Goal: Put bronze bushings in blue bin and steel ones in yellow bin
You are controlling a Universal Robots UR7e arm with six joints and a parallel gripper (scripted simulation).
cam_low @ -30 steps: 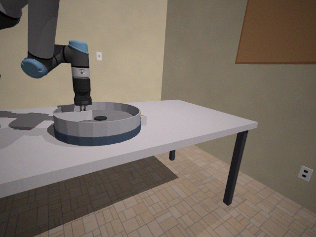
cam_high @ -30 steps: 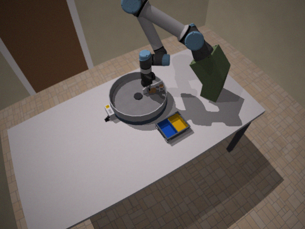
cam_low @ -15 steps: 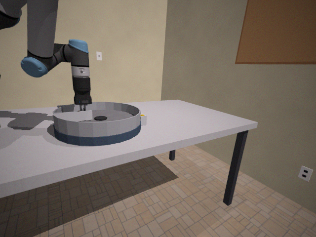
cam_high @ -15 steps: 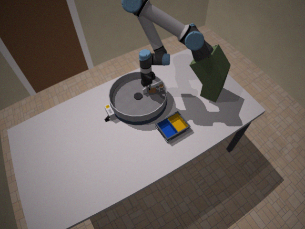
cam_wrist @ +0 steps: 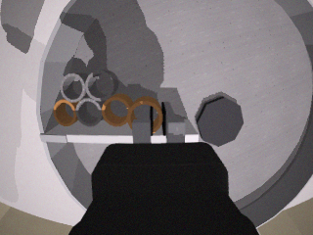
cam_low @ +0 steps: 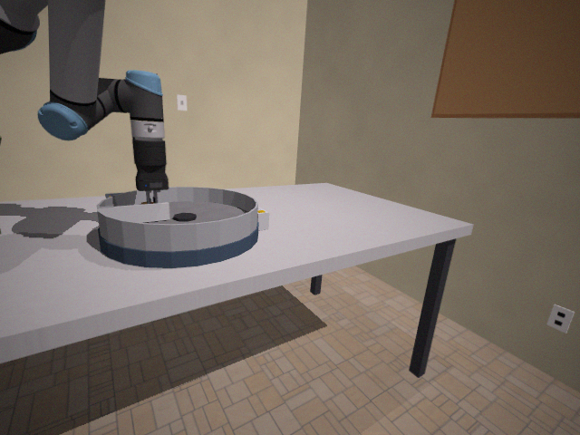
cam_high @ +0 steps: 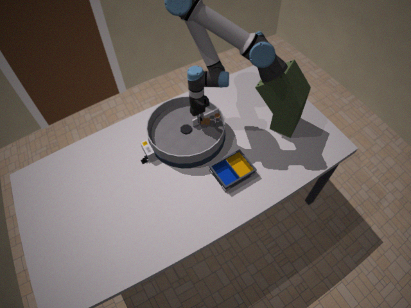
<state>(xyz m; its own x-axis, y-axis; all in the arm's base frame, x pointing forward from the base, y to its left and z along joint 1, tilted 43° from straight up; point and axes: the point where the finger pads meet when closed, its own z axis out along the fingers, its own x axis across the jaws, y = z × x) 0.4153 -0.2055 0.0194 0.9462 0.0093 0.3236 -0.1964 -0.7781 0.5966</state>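
My gripper is now 6 cm short of the blue bin, 31 cm to the right of it and 7 cm above it. From my hand the other things lie so: grey turntable: 8 cm ahead, 4 cm to the right, 5 cm below.
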